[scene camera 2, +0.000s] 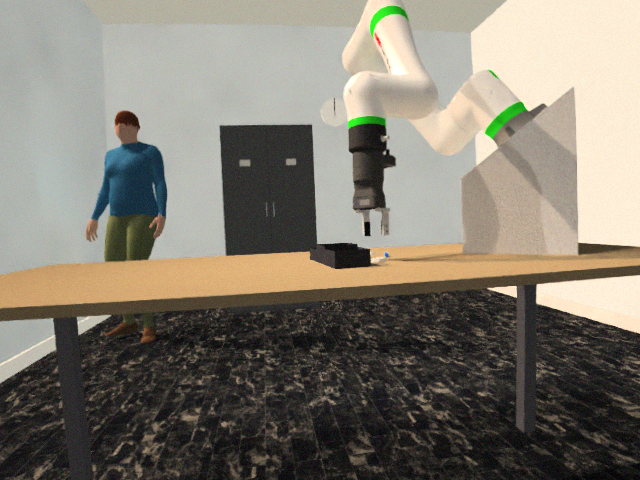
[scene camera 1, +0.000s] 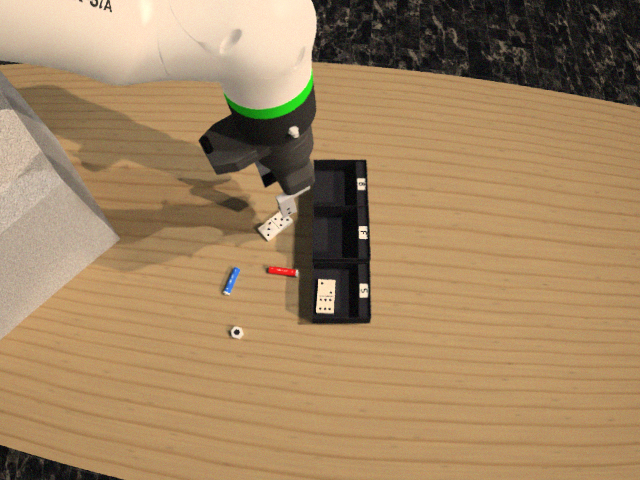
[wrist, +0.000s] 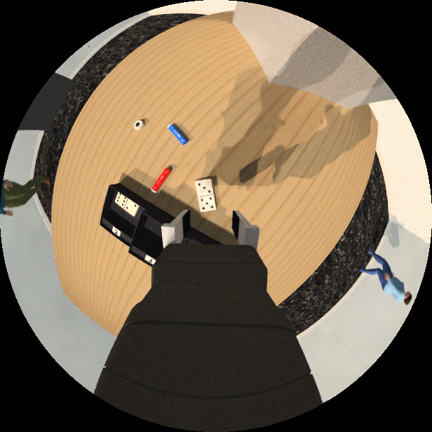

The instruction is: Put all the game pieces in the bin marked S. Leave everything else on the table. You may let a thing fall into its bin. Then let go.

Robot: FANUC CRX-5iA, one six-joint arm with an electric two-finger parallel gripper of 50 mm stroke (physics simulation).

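Places are measured from the arm's base along level axes (x back, y left, z down), in centimetres.
Pixels of known places: gripper, between the fingertips: (scene camera 2: 375, 235) (scene camera 1: 279, 197); arm's base, origin of its link: (scene camera 2: 523, 140).
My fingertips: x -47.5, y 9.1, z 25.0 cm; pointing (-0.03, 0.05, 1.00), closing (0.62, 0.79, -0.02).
Observation:
Ahead of a thing's pixels: the offset from my fingertips to its top centre. "spot": to the spot under its first point.
A white domino @(dx +1.0, dy -1.9, dz +5.9 cm) (scene camera 1: 270, 228) (wrist: 205, 195) with black dots lies flat on the table, left of the black bins; a fingertip hides its upper corner in scene camera 1. A second domino @(dx -8.5, dy -12.4, dz +5.2 cm) (scene camera 1: 325, 296) (wrist: 126, 203) lies in the bin marked S @(spot: dx -12.9, dy -14.7, dz +5.9 cm) (scene camera 1: 353, 316), the end bin of the row. My gripper (scene camera 2: 375, 235) (wrist: 210, 218) is open and empty. It hangs above the table near the loose domino, which shows just ahead of the gap between the fingers in the wrist view.
A red battery-like cylinder @(dx -1.6, dy -9.3, dz +5.5 cm) (scene camera 1: 282, 271) (wrist: 161, 180), a blue one @(dx +6.0, dy -12.0, dz +5.5 cm) (scene camera 1: 231, 281) (wrist: 178, 134) and a white hex nut @(dx +3.7, dy -19.6, dz +5.7 cm) (scene camera 1: 236, 332) (wrist: 139, 124) lie on the table. Bins marked F @(dx -9.5, dy -3.4, dz +1.9 cm) (scene camera 1: 363, 233) and one more @(spot: dx -11.5, dy +5.5, dz +3.0 cm) (scene camera 1: 361, 183) adjoin S. The grey robot base (scene camera 2: 519, 206) stands at the table's side.

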